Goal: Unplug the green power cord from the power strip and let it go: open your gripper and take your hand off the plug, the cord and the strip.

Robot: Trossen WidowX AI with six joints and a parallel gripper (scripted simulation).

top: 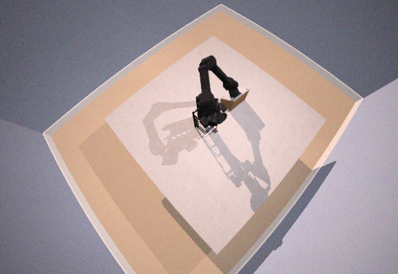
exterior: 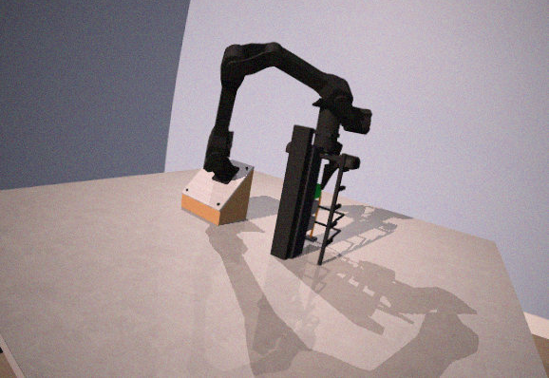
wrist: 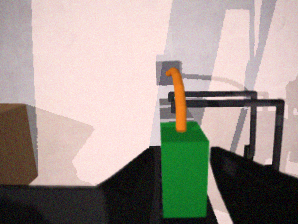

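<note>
Now: gripper tip 3 cm to the left of the green plug.
</note>
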